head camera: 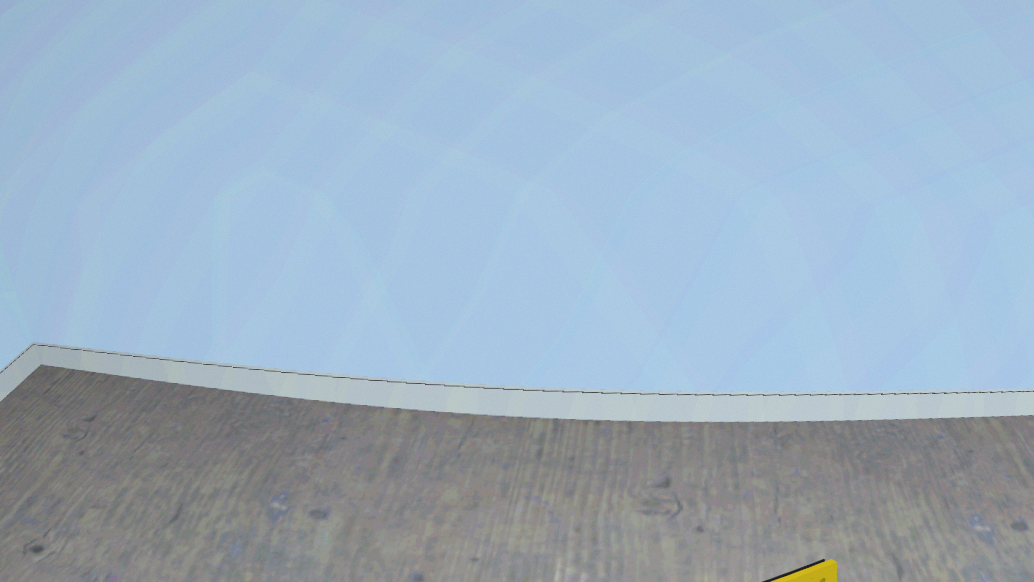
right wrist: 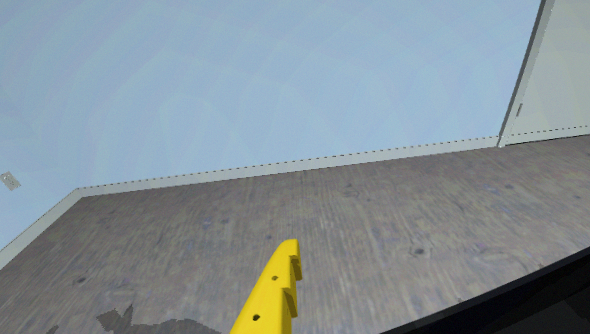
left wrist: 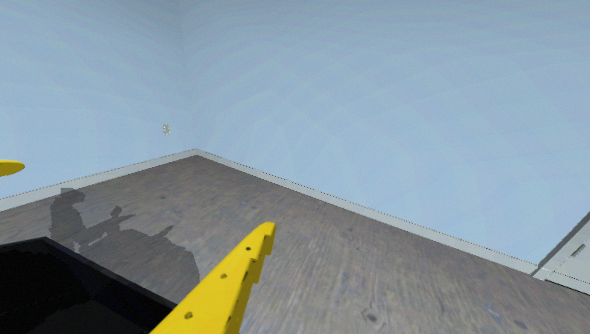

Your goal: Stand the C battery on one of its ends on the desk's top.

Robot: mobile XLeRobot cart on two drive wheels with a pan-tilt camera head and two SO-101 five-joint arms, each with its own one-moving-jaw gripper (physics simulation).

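Frame: origin at the left arm's base, x ahead, y left, z up, level; millimetres.
Where they show: left end effector, tool point: [left wrist: 274, 234]; right end effector, tool point: [right wrist: 299, 253] [left wrist: 14, 167].
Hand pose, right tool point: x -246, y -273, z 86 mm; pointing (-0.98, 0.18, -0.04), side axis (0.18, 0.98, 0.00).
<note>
After its pixels a point has its place.
The C battery and the desk do not show in these views. My left gripper [left wrist: 260, 240] is fully open in the left wrist view: one notched yellow jaw rises from the bottom over the wood-look floor, with no thing on it. A yellow part of my left arm [head camera: 814, 573] {z 181, x -190, y -26 mm} shows at the bottom edge of the head view, right of the middle. My right gripper [right wrist: 290, 252] is fully open in the right wrist view, with one notched yellow jaw pointing over the floor and no thing on it.
The wood-look floor [head camera: 463, 491] {z -775, x -1330, y -262 mm} [left wrist: 320, 260] {z -775, x -950, y 18 mm} [right wrist: 200, 250] {z -775, x -1073, y -726 mm} meets light blue walls [head camera: 506, 216] {z -228, x -1634, y -123 mm} [left wrist: 375, 125] {z 1, x -1567, y 217 mm} [right wrist: 275, 100] {z -233, x -1637, y -139 mm} at a pale skirting. A pale door [right wrist: 560, 75] {z -277, x -1247, y 1719 mm} stands at the right. A black surface [left wrist: 50, 290] [right wrist: 530, 310] shows low in both wrist views. A yellow tip [left wrist: 10, 167] shows at the left edge.
</note>
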